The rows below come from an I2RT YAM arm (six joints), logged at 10 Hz.
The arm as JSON. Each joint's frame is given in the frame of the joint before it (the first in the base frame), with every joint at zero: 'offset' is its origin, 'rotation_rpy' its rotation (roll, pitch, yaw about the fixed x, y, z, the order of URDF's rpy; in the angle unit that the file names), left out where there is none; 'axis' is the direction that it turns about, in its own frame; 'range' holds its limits. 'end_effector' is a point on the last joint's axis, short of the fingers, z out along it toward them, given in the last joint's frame.
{
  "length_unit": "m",
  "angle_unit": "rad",
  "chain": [
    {
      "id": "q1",
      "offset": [
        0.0,
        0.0,
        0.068
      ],
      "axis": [
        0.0,
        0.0,
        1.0
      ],
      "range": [
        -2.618,
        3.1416
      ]
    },
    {
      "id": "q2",
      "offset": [
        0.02,
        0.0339,
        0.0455
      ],
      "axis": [
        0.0,
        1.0,
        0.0
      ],
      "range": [
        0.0,
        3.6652
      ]
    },
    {
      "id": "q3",
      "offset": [
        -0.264,
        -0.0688,
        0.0
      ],
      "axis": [
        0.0,
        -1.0,
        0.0
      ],
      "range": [
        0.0,
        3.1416
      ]
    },
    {
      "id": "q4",
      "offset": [
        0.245,
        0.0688,
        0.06
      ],
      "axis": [
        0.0,
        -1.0,
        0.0
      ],
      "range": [
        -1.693,
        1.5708
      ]
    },
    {
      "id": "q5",
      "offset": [
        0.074,
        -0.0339,
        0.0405
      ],
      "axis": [
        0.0,
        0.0,
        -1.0
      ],
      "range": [
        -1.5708,
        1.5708
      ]
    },
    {
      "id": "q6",
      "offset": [
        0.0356,
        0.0,
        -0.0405
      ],
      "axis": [
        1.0,
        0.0,
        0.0
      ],
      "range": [
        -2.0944,
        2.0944
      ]
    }
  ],
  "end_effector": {
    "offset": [
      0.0,
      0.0,
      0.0
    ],
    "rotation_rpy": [
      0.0,
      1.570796,
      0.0
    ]
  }
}
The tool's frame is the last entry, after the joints.
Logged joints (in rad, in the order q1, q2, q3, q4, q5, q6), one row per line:
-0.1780 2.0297 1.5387 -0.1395 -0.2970 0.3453
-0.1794 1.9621 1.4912 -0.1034 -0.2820 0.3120
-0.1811 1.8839 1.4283 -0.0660 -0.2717 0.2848
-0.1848 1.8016 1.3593 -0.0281 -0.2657 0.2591
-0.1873 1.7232 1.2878 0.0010 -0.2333 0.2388
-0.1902 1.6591 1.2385 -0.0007 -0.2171 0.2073
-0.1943 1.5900 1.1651 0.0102 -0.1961 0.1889
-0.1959 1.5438 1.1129 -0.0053 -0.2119 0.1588
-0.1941 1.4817 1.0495 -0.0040 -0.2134 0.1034
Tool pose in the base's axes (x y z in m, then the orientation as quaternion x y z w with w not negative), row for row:
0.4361 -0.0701 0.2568 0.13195 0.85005 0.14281 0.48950
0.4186 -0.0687 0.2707 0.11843 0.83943 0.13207 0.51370
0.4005 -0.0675 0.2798 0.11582 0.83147 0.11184 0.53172
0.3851 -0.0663 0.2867 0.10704 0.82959 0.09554 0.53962
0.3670 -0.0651 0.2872 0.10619 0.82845 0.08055 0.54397
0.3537 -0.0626 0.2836 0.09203 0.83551 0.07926 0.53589
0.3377 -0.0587 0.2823 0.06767 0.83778 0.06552 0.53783
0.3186 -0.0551 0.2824 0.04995 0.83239 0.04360 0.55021
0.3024 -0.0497 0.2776 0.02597 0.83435 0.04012 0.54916
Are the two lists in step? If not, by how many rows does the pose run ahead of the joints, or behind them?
The pose runs 2 rows ahead of the joints: the pose in row i belongs to the joints in row i + 2.
